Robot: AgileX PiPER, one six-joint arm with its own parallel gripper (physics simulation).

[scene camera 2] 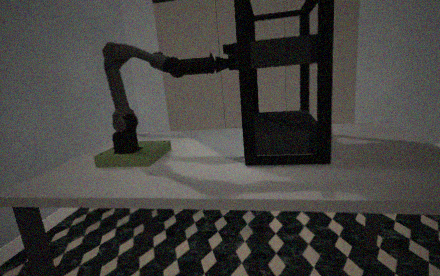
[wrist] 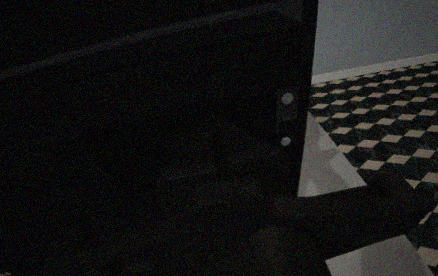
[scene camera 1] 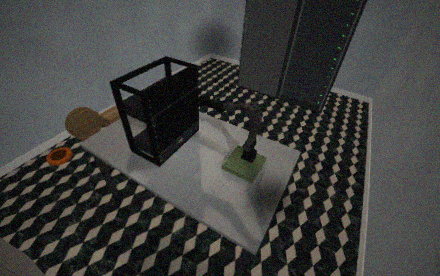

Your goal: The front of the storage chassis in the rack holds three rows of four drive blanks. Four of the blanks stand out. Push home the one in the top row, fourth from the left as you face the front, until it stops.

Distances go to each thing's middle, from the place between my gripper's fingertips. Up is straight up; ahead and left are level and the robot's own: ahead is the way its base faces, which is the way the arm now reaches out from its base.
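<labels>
Counting from my hand, the black rack (scene camera 2: pixel 286 132) sits 80 mm below it, and it is also 180 mm to the left of my hand and 140 mm ahead of it.
</labels>
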